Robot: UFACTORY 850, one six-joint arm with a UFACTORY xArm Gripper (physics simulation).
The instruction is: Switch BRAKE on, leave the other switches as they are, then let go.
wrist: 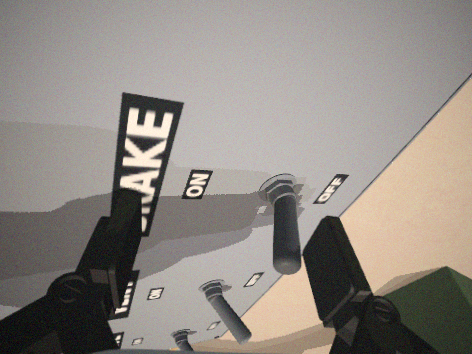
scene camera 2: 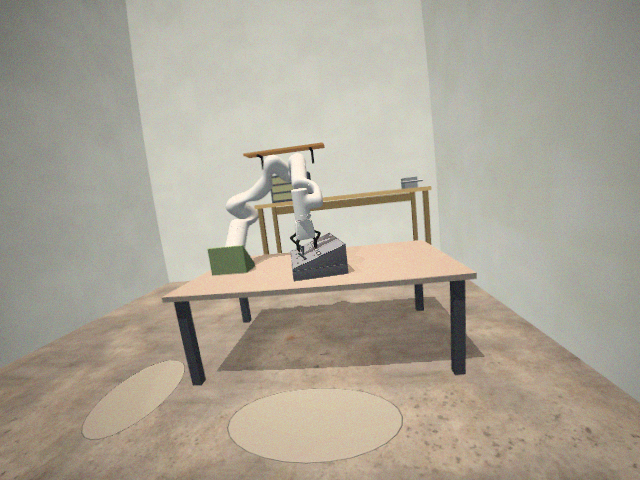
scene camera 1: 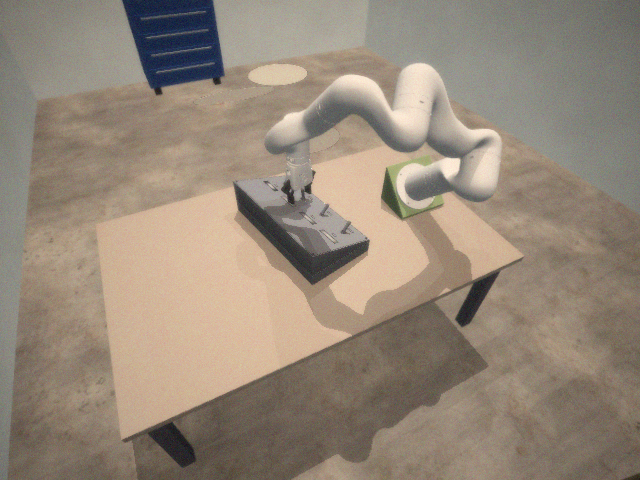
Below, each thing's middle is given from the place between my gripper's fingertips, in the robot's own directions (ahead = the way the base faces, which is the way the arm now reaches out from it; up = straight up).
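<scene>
Brake lever (wrist: 287, 260): 2 cm to the right of my hand, 2 cm behind it. Grey sloped switch box (scene camera 1: 314, 243): 6 cm to the left of my hand, 3 cm ahead of it and 3 cm below it.
</scene>
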